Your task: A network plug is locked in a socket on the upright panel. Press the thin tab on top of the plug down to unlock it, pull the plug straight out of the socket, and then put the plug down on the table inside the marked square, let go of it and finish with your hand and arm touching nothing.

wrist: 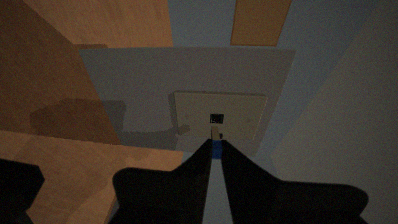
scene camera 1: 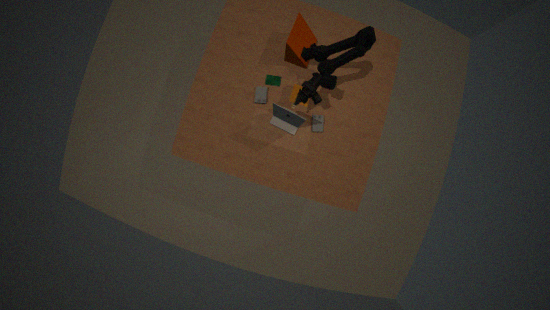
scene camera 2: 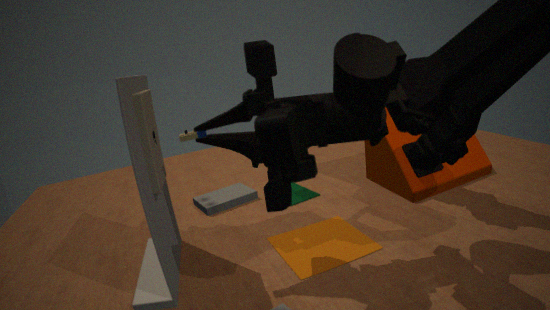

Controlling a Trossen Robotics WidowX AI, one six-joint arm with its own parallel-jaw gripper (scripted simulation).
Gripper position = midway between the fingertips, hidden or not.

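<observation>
There is a yellow marked square (scene camera 2: pixel 316 248) that I can see, and with it my own gripper (scene camera 2: pixel 195 134). The wrist view shows me the gripper too (wrist: pixel 216 143).
</observation>
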